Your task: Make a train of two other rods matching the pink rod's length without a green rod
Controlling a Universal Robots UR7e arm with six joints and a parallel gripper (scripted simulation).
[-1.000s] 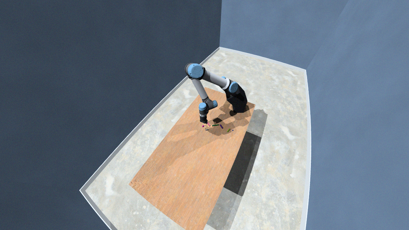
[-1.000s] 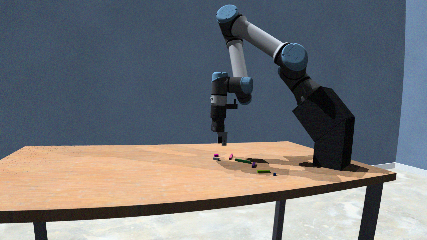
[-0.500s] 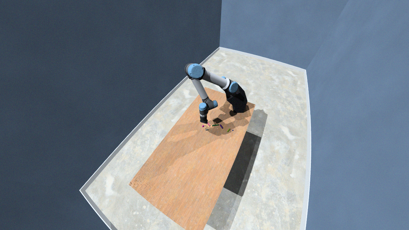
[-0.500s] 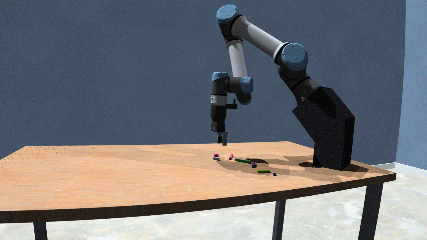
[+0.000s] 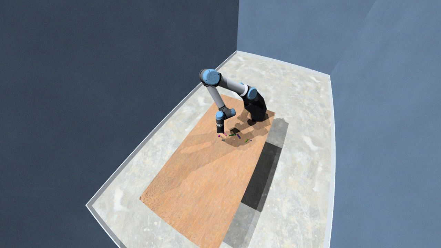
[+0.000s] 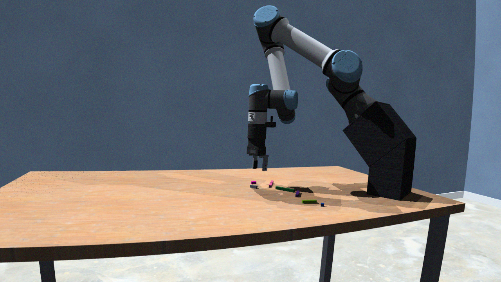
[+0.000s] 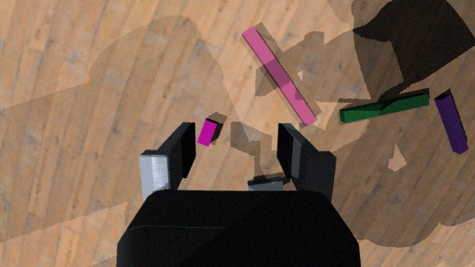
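The grey rod is 50 mm ahead of my hand, 40 mm to the left of it and 80 mm below it. Round my hand: magenta rod (10 mm ahead, 20 mm to the right, 80 mm below); then green rod (40 mm behind, 120 mm to the left, 80 mm below); then pink rod (40 mm behind, 30 mm to the left, 80 mm below).
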